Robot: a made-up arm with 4 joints. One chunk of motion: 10 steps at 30 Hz.
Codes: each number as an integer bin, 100 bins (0 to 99) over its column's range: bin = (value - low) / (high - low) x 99, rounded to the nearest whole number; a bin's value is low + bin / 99 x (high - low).
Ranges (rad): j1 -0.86..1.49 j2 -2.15..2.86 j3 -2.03..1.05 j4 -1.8..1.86
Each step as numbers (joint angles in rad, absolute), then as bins.
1 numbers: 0.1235 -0.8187 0.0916 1.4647
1 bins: 41 26 68 88
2 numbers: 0.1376 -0.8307 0.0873 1.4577
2 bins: 42 26 68 88
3 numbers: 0.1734 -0.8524 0.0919 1.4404
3 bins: 44 26 68 88
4 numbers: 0.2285 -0.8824 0.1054 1.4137
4 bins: 46 25 69 87
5 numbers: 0.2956 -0.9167 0.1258 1.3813
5 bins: 49 24 69 86
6 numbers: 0.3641 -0.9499 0.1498 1.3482
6 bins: 52 24 70 85
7 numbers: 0.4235 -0.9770 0.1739 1.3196
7 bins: 54 23 71 84
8 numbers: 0.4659 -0.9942 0.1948 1.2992
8 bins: 56 23 72 84
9 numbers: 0.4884 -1.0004 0.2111 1.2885
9 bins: 57 23 72 84
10 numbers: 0.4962 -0.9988 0.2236 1.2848
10 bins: 57 23 72 83
